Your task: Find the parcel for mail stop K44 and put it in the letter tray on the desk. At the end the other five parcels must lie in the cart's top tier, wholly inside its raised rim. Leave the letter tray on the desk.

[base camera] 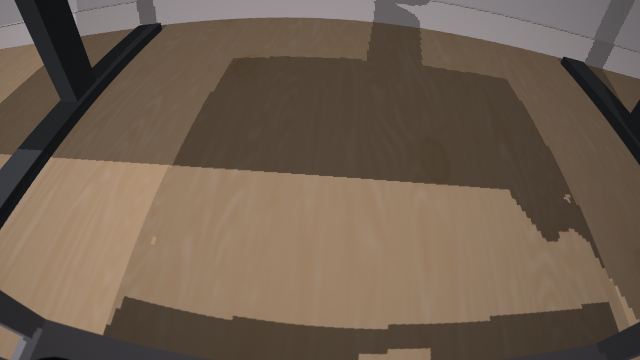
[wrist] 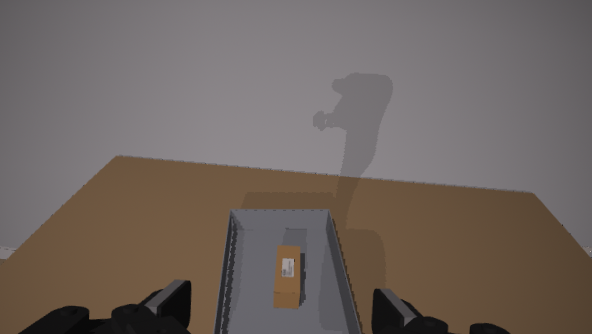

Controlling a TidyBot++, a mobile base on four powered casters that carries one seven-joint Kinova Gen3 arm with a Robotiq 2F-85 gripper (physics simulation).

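Places are measured from the arm's base along level axes (x ahead, y left, z up), in metres.
Pixels of known places: gripper, fingertip midpoint: (wrist: 281,306).
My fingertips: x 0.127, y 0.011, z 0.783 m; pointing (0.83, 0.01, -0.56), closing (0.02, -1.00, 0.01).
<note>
For each thing: its top centre in the pictures, then the offset to it from my fingertips. Level surfaces: height alone.
- K44 parcel, middle of its top: (wrist: 287,267) 0.383 m ahead, 0.003 m right, 0.405 m down
- grey letter tray, middle of its top: (wrist: 283,262) 0.383 m ahead, 0.008 m left, 0.389 m down
- brown desk, its level: 0.459 m down
The K44 parcel (wrist: 287,285), a brown box with a white label on top, lies flat in the grey letter tray (wrist: 270,220) in the wrist view. The label is too small to read here. It lies apart from the side walls, lengthwise in the tray. The tray stands on the brown desk (wrist: 150,210); its near end is cut off by the view's edge. My gripper (wrist: 281,306) is open and empty, its fingers at the lower left and right, back from and above the tray. The cart and the other five parcels do not show.
A pale wall rises behind the desk, with the arm's shadow on it. In the base camera view, dark desk legs (base camera: 60,45) and floor bars stand at left and right, with wooden floor between them. The dark edge of my base (base camera: 100,347) shows along the bottom.
</note>
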